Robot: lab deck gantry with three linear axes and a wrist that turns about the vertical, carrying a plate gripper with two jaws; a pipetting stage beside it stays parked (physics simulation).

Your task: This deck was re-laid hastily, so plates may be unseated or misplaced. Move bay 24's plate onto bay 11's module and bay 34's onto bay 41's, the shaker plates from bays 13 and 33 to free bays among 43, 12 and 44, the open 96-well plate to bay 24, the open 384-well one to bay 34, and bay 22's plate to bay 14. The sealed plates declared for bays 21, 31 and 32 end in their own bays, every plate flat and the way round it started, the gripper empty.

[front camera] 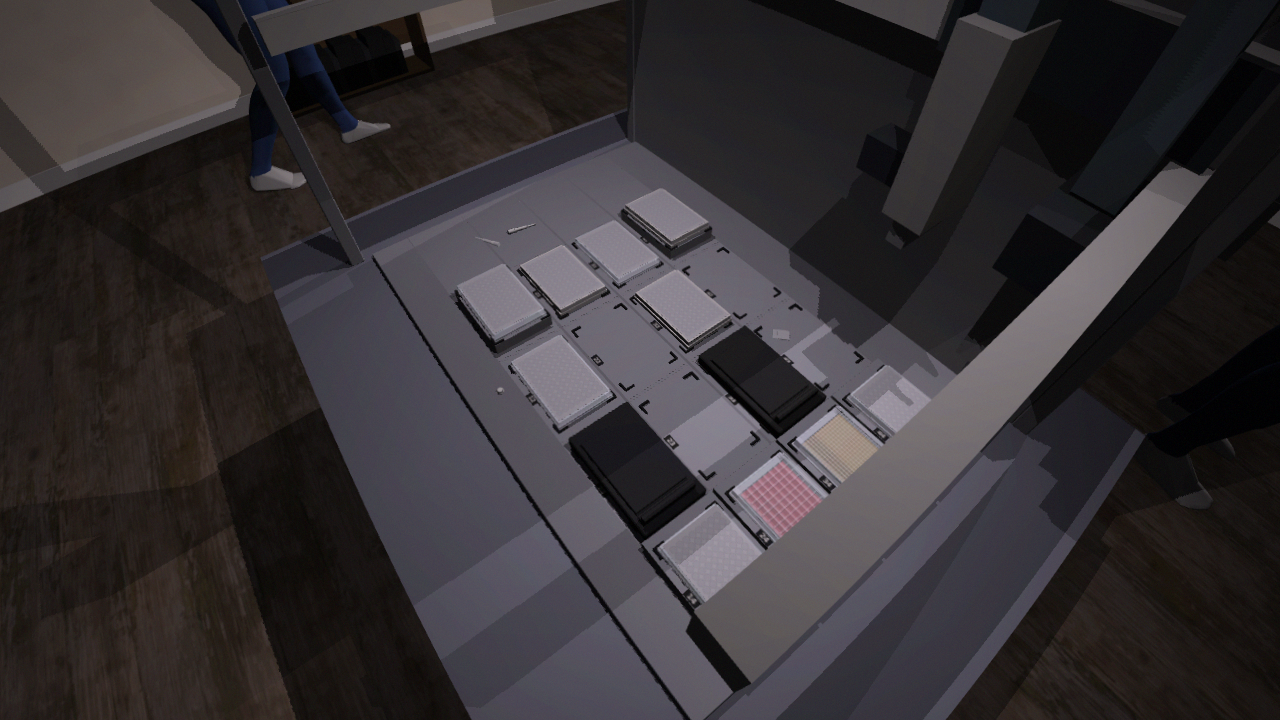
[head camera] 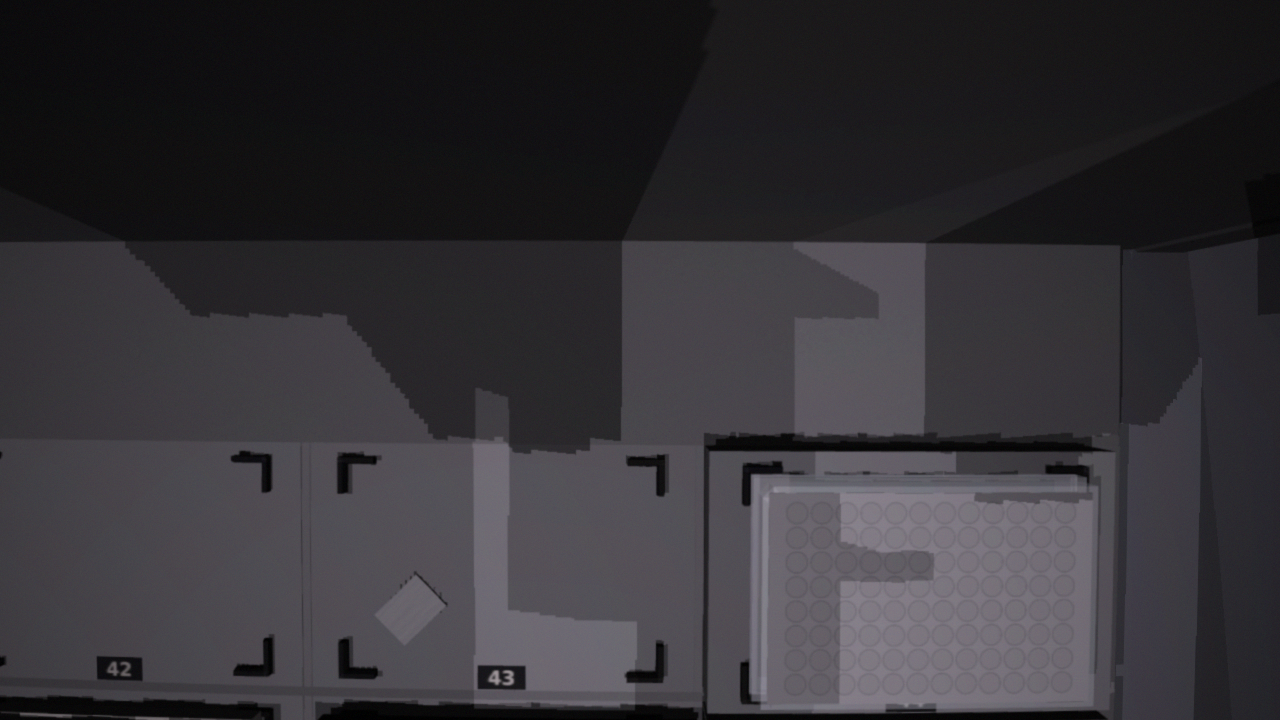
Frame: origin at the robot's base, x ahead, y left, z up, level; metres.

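Seen in the pictures: gripper, between the fingertips: [front camera: 989,341]; robot's base, origin of its link: [front camera: 460,300].
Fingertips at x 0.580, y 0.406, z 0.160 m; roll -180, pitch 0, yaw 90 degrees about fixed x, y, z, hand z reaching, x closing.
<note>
Pixels of each thing's top centre, then the offset from my fingertips to it. "pt": a spot on its surface instead.
- pink open plate, centre of its top: [front camera: 795,508] dx -0.024, dy -0.256, dz -0.131 m
- bay 44, a spot on its surface: [head camera: 930,591] [front camera: 907,408] pt dx -0.025, dy -0.039, dz -0.131 m
- bay 14, a spot on its surface: [front camera: 712,552] pt dx -0.045, dy -0.364, dz -0.131 m
- bay 12, a spot on its surface: [front camera: 562,380] pt dx -0.343, dy -0.364, dz -0.146 m
- bay 21, a spot on its surface: [front camera: 563,279] pt dx -0.506, dy -0.259, dz -0.146 m
- bay 31, a spot on its surface: [front camera: 617,250] pt dx -0.509, dy -0.152, dz -0.146 m
- bay 32, a spot on its surface: [front camera: 682,307] pt dx -0.346, dy -0.151, dz -0.144 m
- bay 11, a spot on its surface: [front camera: 501,302] pt dx -0.504, dy -0.366, dz -0.127 m
- bay 41, a spot on its surface: [front camera: 665,214] pt dx -0.517, dy -0.045, dz -0.127 m
- bay 13, centre of its top: [front camera: 635,459] dx -0.184, dy -0.362, dz -0.129 m
- bay 33, centre of its top: [front camera: 763,369] dx -0.184, dy -0.148, dz -0.129 m
- small pale square scrap, centre of its top: [head camera: 409,610] [front camera: 781,334] dx -0.226, dy -0.060, dz -0.159 m
- tiny pale bit, a spot on its surface: [front camera: 500,390] pt dx -0.388, dy -0.438, dz -0.156 m
My gripper [front camera: 995,308] is a dark shape high at the back right in the front view, with no plate visible under it; its jaws are too dark to read. Bay 24 holds a pink open plate [front camera: 778,495], bay 34 a yellow one [front camera: 839,445]. Pale plates stand in bay 44 [front camera: 886,396] [head camera: 930,591], bay 14 [front camera: 712,552], bay 12 [front camera: 562,380], bay 21 [front camera: 563,279], bay 31 [front camera: 617,250] and bay 32 [front camera: 682,307]. Plates stand raised at bay 11 [front camera: 501,302] and bay 41 [front camera: 665,214]. The black shakers of bay 13 [front camera: 635,465] and bay 33 [front camera: 760,377] bear no plate.
A small pale square scrap [front camera: 781,334] [head camera: 410,608] lies in bay 43. Two thin slivers [front camera: 520,229] [front camera: 487,240] lie beyond bay 21. A tiny pale bit [front camera: 500,390] lies beside bay 12. The pipetting stage [front camera: 957,125] stands over the back. A beam [front camera: 939,447] crosses the near right.
</note>
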